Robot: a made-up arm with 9 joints. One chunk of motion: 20 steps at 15 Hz.
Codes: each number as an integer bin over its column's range. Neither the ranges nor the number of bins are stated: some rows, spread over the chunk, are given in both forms.
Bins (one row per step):
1: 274 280 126 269 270 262 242 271 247
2: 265 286 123 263 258 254 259 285 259
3: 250 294 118 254 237 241 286 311 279
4: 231 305 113 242 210 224 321 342 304
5: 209 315 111 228 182 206 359 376 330
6: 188 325 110 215 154 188 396 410 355
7: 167 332 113 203 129 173 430 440 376
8: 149 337 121 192 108 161 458 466 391
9: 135 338 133 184 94 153 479 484 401
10: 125 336 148 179 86 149 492 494 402
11: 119 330 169 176 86 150 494 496 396
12: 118 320 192 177 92 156 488 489 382
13: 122 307 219 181 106 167 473 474 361
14: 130 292 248 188 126 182 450 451 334
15: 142 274 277 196 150 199 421 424 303
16: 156 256 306 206 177 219 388 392 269
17: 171 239 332 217 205 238 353 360 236
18: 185 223 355 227 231 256 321 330 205
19: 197 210 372 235 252 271 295 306 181
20: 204 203 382 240 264 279 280 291 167
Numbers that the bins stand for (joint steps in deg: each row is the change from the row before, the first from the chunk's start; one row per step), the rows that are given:
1: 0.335 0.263 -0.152 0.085 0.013 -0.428 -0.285 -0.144 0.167
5: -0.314 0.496 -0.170 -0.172 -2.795 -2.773 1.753 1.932 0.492
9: -1.053 0.649 -0.144 -0.448 -5.602 -4.993 3.843 4.066 0.769
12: -1.222 0.529 -0.075 -0.492 -5.665 -4.867 3.999 4.165 0.695
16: -0.843 0.103 0.059 -0.310 -2.954 -2.229 2.258 2.248 0.253
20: -0.364 -0.249 0.149 -0.097 -0.179 0.284 0.377 0.252 -0.146
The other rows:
2: 0.245 0.303 -0.156 0.047 -0.370 -0.763 0.011 0.133 0.214
3: 0.095 0.356 -0.161 -0.009 -1.040 -1.307 0.481 0.647 0.292
4: -0.095 0.429 -0.167 -0.085 -1.901 -2.019 1.091 1.260 0.390
6: -0.524 0.562 -0.171 -0.254 -3.688 -3.527 2.397 2.604 0.589
7: -0.733 0.609 -0.167 -0.329 -4.485 -4.155 2.989 3.197 0.672
8: -0.913 0.642 -0.158 -0.398 -5.155 -4.658 3.477 3.711 0.730
10: -1.152 0.636 -0.126 -0.479 -5.857 -5.160 4.069 4.264 0.773
11: -1.212 0.596 -0.102 -0.498 -5.857 -5.118 4.104 4.304 0.750
13: -1.182 0.443 -0.043 -0.467 -5.219 -4.406 3.738 3.869 0.613
14: -1.103 0.343 -0.009 -0.423 -4.581 -3.778 3.338 3.414 0.507
15: -0.983 0.223 0.025 -0.373 -3.815 -3.066 2.832 2.880 0.386
17: -0.693 -0.010 0.090 -0.241 -2.061 -1.433 1.648 1.615 0.124
18: -0.554 -0.116 0.117 -0.178 -1.232 -0.679 1.091 1.023 0.002
19: -0.434 -0.203 0.137 -0.128 -0.562 -0.051 0.638 0.548 -0.092

